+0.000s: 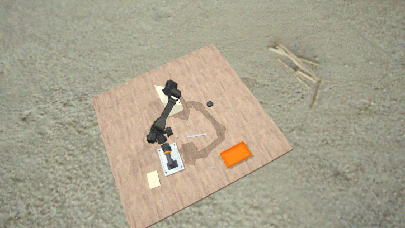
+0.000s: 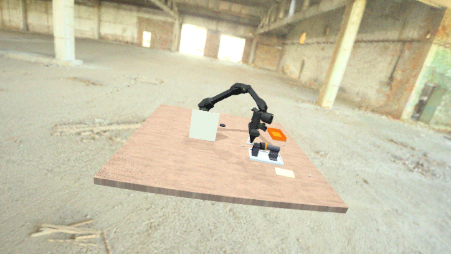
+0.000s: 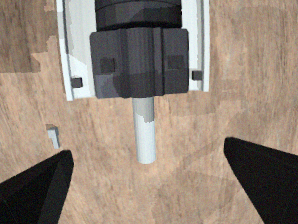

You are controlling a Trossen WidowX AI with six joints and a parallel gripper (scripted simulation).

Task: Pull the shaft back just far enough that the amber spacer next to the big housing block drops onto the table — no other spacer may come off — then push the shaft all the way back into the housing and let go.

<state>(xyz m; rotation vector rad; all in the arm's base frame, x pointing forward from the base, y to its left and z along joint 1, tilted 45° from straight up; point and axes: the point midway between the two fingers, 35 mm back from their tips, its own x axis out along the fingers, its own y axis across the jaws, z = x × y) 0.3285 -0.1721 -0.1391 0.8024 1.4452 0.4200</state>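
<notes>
The shaft lies 7 cm ahead of my gripper tip, 1 cm to the right of it and 3 cm below it. Round my gripper tip: amber spacer (10 cm ahead, 2 cm to the right, 3 cm below); dark spacer (7 cm ahead, 1 cm to the right, 3 cm below); grey rod (7 cm ahead, 25 cm to the left, 10 cm below).
</notes>
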